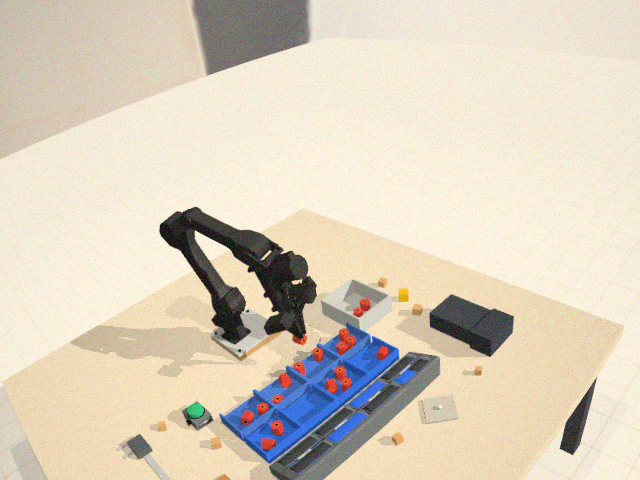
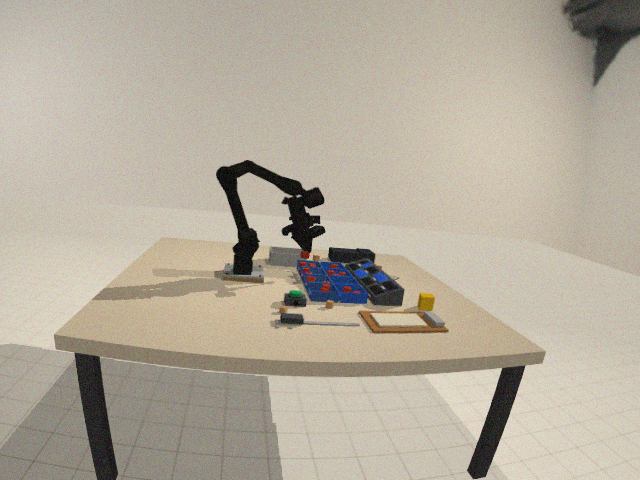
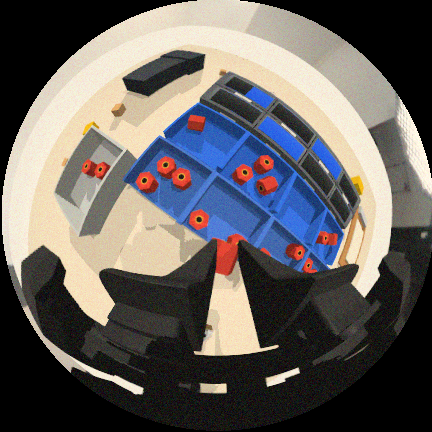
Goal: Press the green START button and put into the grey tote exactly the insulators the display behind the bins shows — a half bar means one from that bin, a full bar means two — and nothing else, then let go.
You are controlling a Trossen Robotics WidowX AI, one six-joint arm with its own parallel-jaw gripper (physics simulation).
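Where they show: gripper, fingertip midpoint: [image 1: 303, 336] [image 2: 308, 252] [image 3: 226, 244]; arm's base, origin of the base link: [image 1: 236, 334] [image 2: 241, 272].
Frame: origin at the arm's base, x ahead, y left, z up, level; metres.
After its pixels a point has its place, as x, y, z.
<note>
My gripper [image 1: 300, 335] @[0.246, 0.039, 0.079] [image 2: 306, 251] @[0.246, 0.039, 0.079] [image 3: 226, 244] @[0.246, 0.039, 0.079] is shut on a red insulator [image 1: 299, 339] @[0.244, 0.027, 0.076] [image 2: 305, 255] @[0.233, 0.022, 0.070] [image 3: 226, 258] @[0.236, 0.034, 0.082], held above the table on the arm's side of the blue bins [image 1: 309, 409] [image 3: 230, 200]. The grey tote [image 1: 338, 315] @[0.201, 0.211, 0.007] [image 2: 284, 256] @[0.190, 0.212, 0.019] [image 3: 107, 202] @[0.198, 0.211, -0.003] stands apart from the gripper and holds two red insulators [image 1: 364, 304] @[0.233, 0.287, 0.007] [image 3: 101, 170] @[0.236, 0.247, 0.010]. Red insulators lie in several bins; two bins in the far row look empty. The display [image 1: 361, 428] [image 3: 235, 105] shows one half blue bar [image 3: 260, 97] @[0.497, 0.092, 0.034] and two full ones [image 3: 281, 137] @[0.447, 0.020, 0.019] [image 3: 327, 157] @[0.484, -0.085, 0.036]. The green START button [image 1: 195, 410] @[0.157, -0.266, 0.018] [image 2: 295, 293] @[0.145, -0.280, 0.016] stands near the bins' end.
A dark box [image 1: 462, 322] @[0.525, 0.330, 0.030] [image 2: 347, 254] @[0.496, 0.316, 0.021] [image 3: 162, 73] @[0.481, 0.317, 0.020] stands beyond the tote. Small wooden cubes [image 1: 417, 310] @[0.370, 0.349, -0.004] [image 3: 118, 109] @[0.358, 0.345, -0.003] and a yellow cube [image 1: 403, 295] @[0.299, 0.383, 0.000] lie near the tote. A wooden frame [image 2: 403, 330] @[0.409, -0.501, -0.017] and a dark-headed tool [image 1: 139, 446] @[0.118, -0.425, -0.004] [image 2: 292, 318] @[0.108, -0.441, -0.003] lie past the bins' other end.
</note>
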